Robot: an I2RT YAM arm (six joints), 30 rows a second.
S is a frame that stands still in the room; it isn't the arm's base.
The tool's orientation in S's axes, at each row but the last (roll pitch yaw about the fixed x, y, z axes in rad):
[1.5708, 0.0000, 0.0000]
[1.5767, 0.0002, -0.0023]
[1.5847, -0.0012, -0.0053]
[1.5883, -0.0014, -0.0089]
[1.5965, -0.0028, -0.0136]
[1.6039, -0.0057, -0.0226]
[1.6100, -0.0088, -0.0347]
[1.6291, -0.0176, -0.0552]
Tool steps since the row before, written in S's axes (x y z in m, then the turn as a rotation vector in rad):
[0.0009, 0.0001, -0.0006, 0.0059, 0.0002, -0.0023]
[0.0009, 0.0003, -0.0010, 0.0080, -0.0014, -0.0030]
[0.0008, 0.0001, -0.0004, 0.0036, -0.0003, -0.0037]
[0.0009, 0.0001, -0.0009, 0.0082, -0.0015, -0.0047]
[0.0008, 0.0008, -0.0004, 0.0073, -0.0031, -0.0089]
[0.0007, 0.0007, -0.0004, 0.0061, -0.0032, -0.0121]
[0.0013, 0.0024, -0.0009, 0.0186, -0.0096, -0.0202]
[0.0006, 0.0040, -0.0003, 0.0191, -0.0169, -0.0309]
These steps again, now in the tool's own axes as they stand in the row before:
[0.0009, -0.0006, -0.0001, 0.0059, -0.0023, -0.0002]
[0.0009, -0.0010, -0.0003, 0.0080, -0.0030, 0.0014]
[0.0008, -0.0004, -0.0001, 0.0036, -0.0037, 0.0003]
[0.0009, -0.0009, -0.0001, 0.0082, -0.0047, 0.0015]
[0.0008, -0.0004, -0.0008, 0.0073, -0.0088, 0.0032]
[0.0007, -0.0004, -0.0007, 0.0061, -0.0120, 0.0035]
[0.0012, -0.0010, -0.0024, 0.0187, -0.0200, 0.0097]
[0.0004, -0.0005, -0.0040, 0.0195, -0.0303, 0.0176]

